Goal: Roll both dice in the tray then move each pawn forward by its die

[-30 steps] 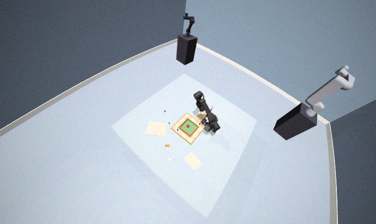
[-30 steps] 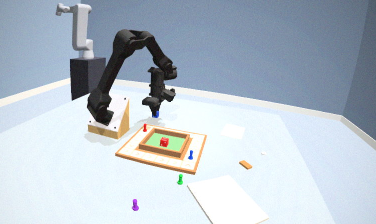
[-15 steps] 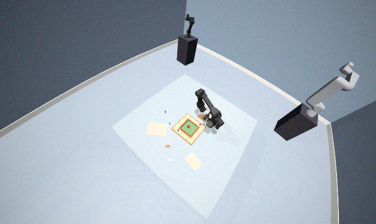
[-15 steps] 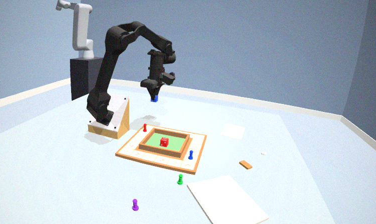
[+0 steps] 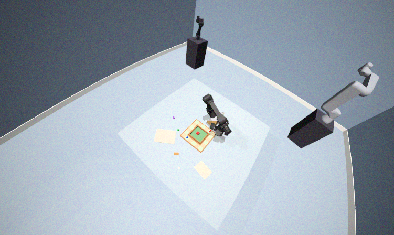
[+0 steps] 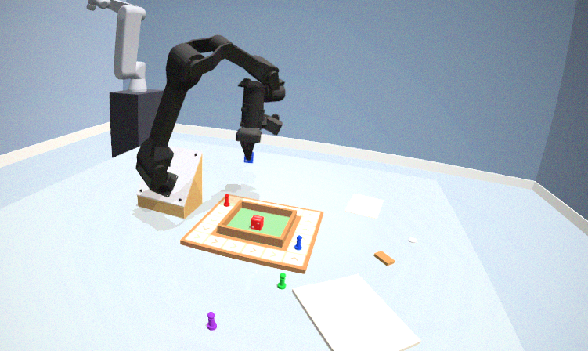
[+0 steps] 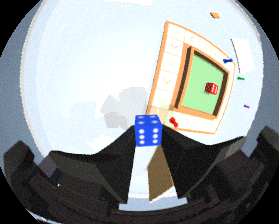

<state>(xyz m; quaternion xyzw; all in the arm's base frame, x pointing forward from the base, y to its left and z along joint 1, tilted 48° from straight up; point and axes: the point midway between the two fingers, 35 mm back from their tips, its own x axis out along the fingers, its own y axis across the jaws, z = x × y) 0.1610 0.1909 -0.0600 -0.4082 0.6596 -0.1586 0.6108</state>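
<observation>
Now: gripper tip 10 cm above the red pawn, 9 cm to the left of it and 2 cm past it. Also, from my gripper tip: green pawn: 33 cm to the right, 23 cm ahead, 11 cm below; then green tray floor: 15 cm to the right, 12 cm below, 10 cm ahead; then blue pawn: 22 cm ahead, 20 cm to the right, 10 cm below.
</observation>
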